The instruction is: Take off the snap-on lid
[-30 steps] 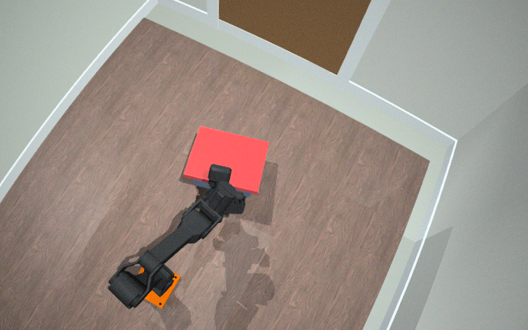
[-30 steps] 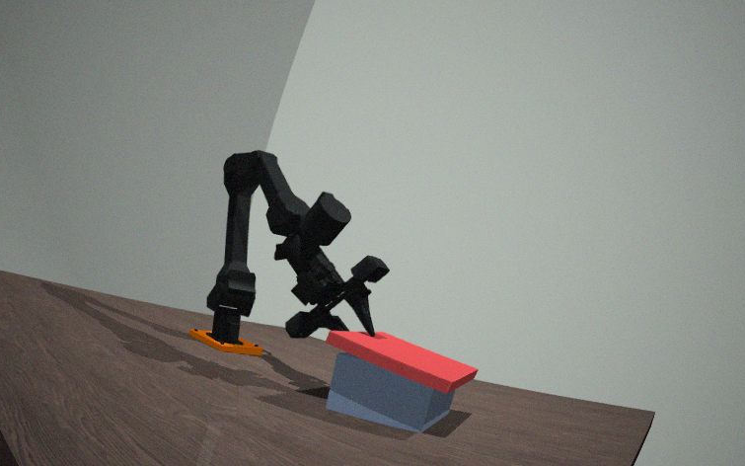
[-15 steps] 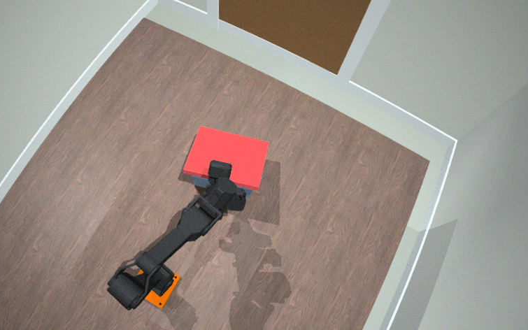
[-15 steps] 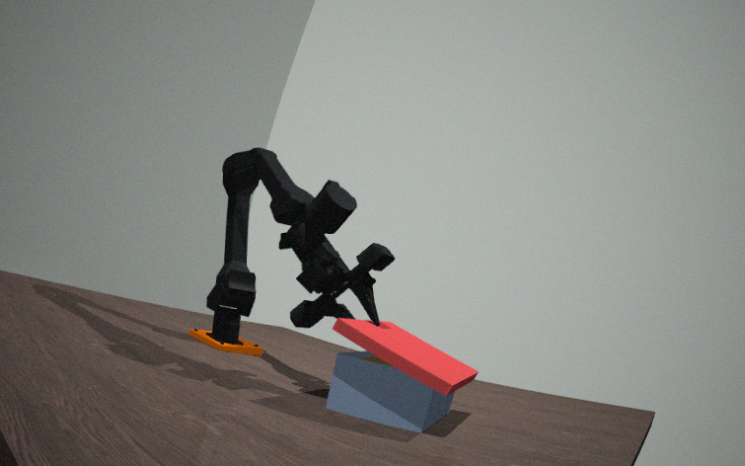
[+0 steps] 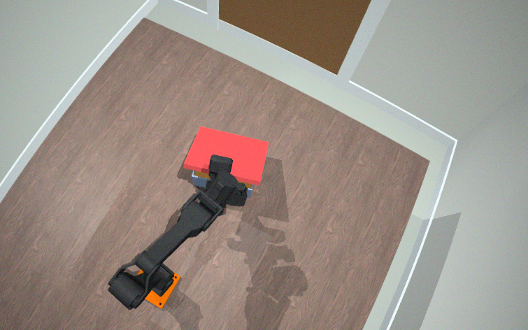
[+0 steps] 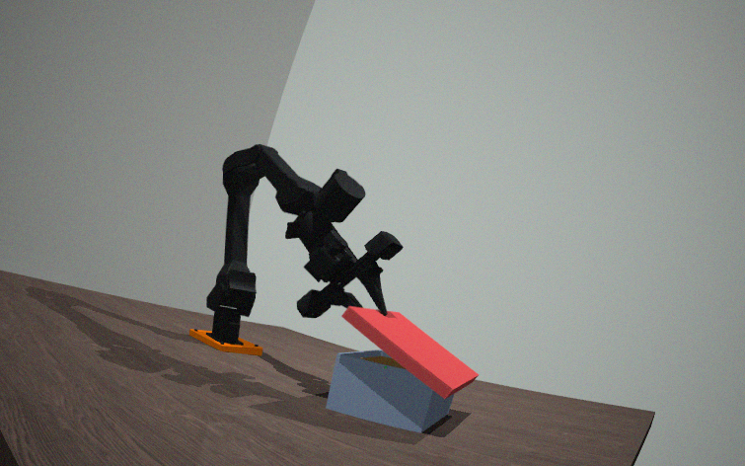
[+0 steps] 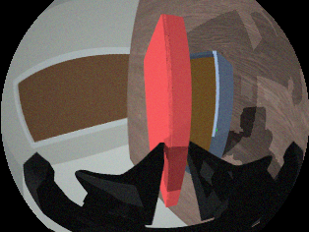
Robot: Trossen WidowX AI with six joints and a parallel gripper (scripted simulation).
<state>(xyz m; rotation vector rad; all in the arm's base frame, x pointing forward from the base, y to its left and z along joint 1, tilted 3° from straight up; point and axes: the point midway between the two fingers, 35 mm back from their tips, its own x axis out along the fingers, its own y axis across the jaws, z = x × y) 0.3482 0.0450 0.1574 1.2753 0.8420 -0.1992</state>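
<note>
Right now my gripper tip is 7 cm short of the red lid, 3 cm to the right of it and 3 cm above it. Round my gripper tip: blue storage box: 5 cm ahead, 2 cm to the left, 10 cm below.
</note>
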